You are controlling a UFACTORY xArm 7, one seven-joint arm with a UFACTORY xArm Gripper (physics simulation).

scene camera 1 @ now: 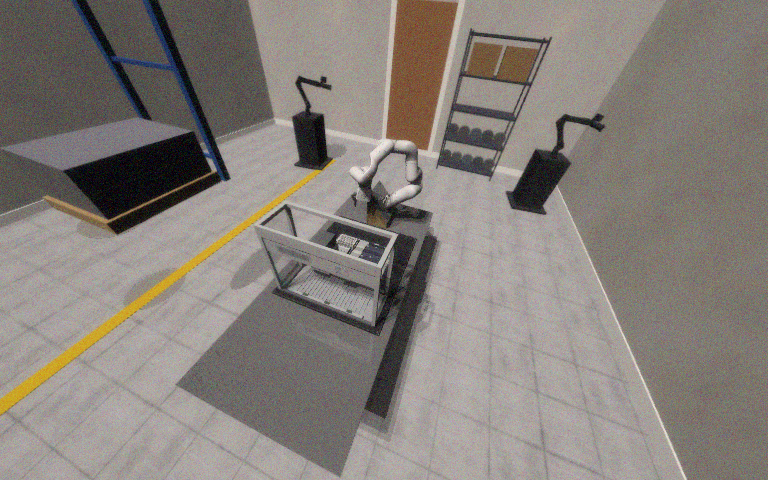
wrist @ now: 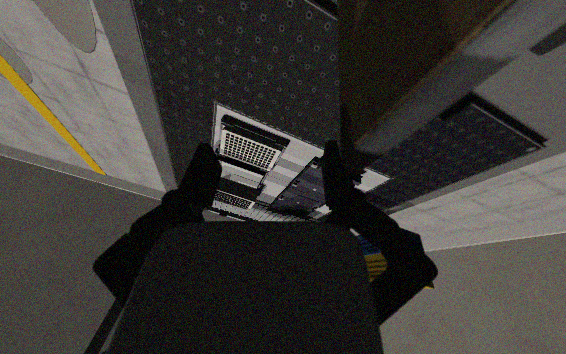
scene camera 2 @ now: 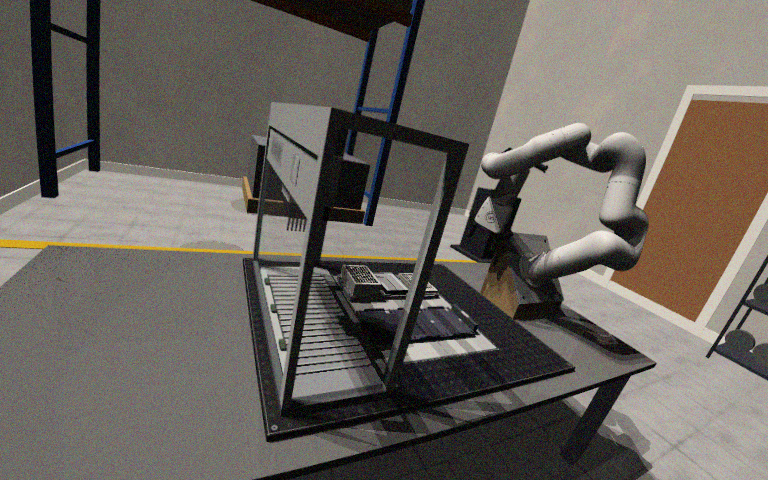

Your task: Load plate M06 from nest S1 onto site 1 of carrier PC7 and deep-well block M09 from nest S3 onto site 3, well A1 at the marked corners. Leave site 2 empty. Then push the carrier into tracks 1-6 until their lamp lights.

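Places are measured from the arm's base along level axes (x ahead, y left, z up), in metres.
Where they show: gripper, fingertip midpoint: [scene camera 1: 361, 206] [wrist: 269, 154] [scene camera 2: 480, 243]; arm's base, link origin: [scene camera 1: 383, 204] [scene camera 2: 530, 270].
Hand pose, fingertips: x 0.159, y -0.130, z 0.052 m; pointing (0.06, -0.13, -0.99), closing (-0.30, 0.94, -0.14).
Observation:
Things, the pixels of their centre, and the offset from my fingertips.
- dark carrier, body centre: [scene camera 2: 418, 321] [wrist: 306, 197] [scene camera 1: 367, 261] 0.345 m ahead, 0.146 m left, 0.171 m down
- framed enclosure, body centre: [scene camera 2: 392, 230] [wrist: 253, 276] [scene camera 1: 347, 242] 0.438 m ahead, 0.052 m left, 0.054 m up
A white gridded plate [wrist: 249, 149] [scene camera 2: 416, 281] sits in the nest nearest the arm. A low pale plate [wrist: 240, 175] [scene camera 2: 390, 281] sits in the middle nest. A tall gridded deep-well block [wrist: 232, 200] [scene camera 2: 360, 277] [scene camera 1: 346, 242] sits in the nest nearest the enclosure. Labels and corner marks are unreadable. The dark carrier [wrist: 302, 187] [scene camera 2: 424, 323] lies beside the nests, outside the tracks [scene camera 2: 320, 331] [scene camera 1: 328, 291], with no plate seen on it. My gripper [wrist: 269, 154] is open and empty, back beside the arm base, apart from the plates. Its fingers are unclear in the scene views.
The framed enclosure [scene camera 2: 330, 186] [scene camera 1: 325, 253] stands over the tracks, its posts beside the carrier. A wooden block [scene camera 2: 499, 288] by the arm base is close to the gripper; a brown surface fills part of the wrist view's upper right. No lit lamp can be made out.

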